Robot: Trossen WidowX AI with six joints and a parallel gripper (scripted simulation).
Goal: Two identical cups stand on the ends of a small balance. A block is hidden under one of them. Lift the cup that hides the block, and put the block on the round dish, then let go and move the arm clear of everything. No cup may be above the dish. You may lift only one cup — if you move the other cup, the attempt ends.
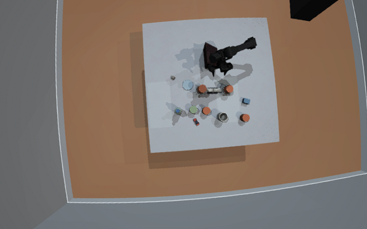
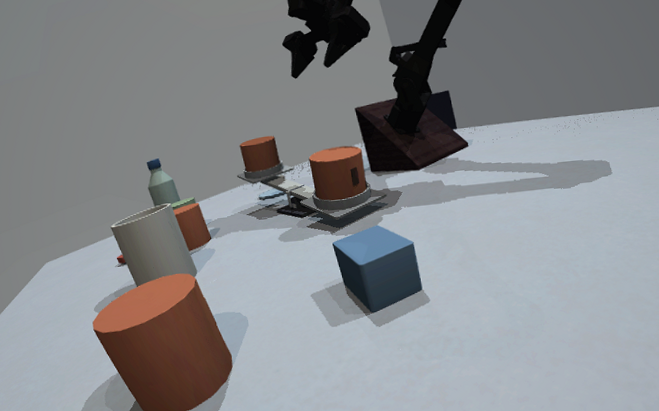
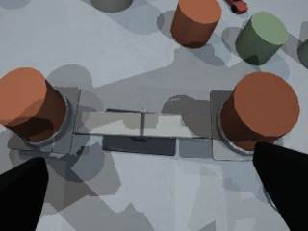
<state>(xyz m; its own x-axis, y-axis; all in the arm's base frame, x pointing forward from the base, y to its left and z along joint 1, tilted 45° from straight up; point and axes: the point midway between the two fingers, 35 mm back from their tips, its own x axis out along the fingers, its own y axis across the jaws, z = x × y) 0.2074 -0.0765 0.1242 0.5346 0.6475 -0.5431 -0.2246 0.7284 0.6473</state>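
Now: the orange cup 170 mm below my gripper tip, 150 mm to the left of it and 70 mm ahead of it. The rest, counted from my gripper tip: pale blue round dish 250 mm to the right, 230 mm below, 40 mm ahead; grey block 190 mm below, 130 mm to the left, 70 mm ahead; bottle 320 mm to the right, 300 mm ahead, 120 mm below.
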